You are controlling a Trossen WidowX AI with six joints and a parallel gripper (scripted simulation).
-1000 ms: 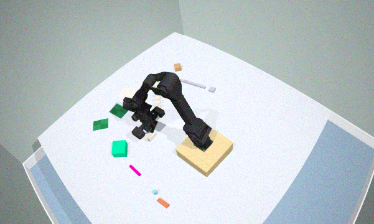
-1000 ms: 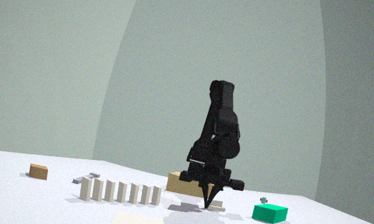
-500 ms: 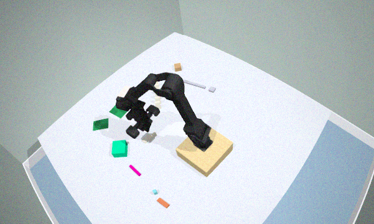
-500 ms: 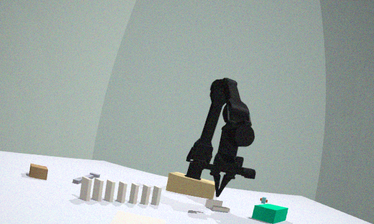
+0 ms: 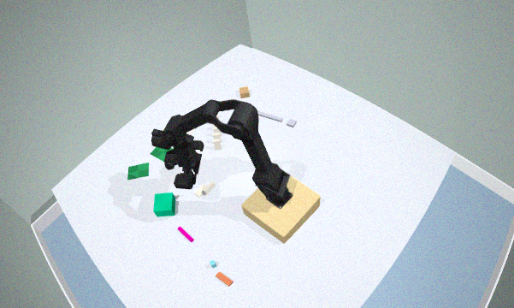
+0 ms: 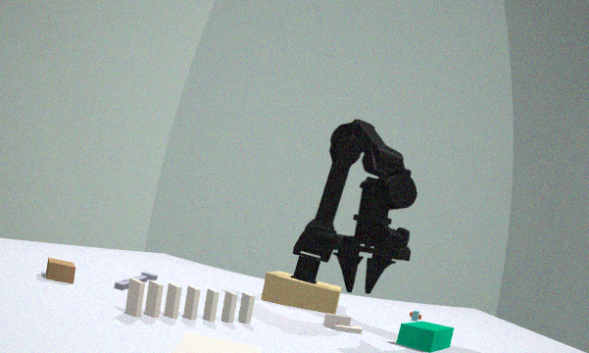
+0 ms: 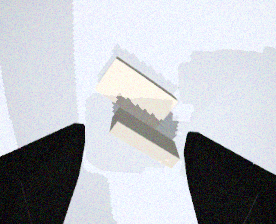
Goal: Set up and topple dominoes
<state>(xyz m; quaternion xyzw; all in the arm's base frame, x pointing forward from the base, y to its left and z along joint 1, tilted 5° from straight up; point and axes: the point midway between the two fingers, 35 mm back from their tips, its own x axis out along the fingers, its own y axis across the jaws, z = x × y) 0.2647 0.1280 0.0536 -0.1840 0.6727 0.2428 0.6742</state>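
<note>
My gripper tip is 5 cm short of the green block, 14 cm to the right of it and 6 cm above it. From my gripper tip the other things lie so: magenta stick (9 cm behind, 16 cm to the left, 7 cm below); cream flat tile (32 cm ahead, 15 cm to the right, 8 cm below); cyan cube (25 cm behind, 17 cm to the left, 7 cm below).
</note>
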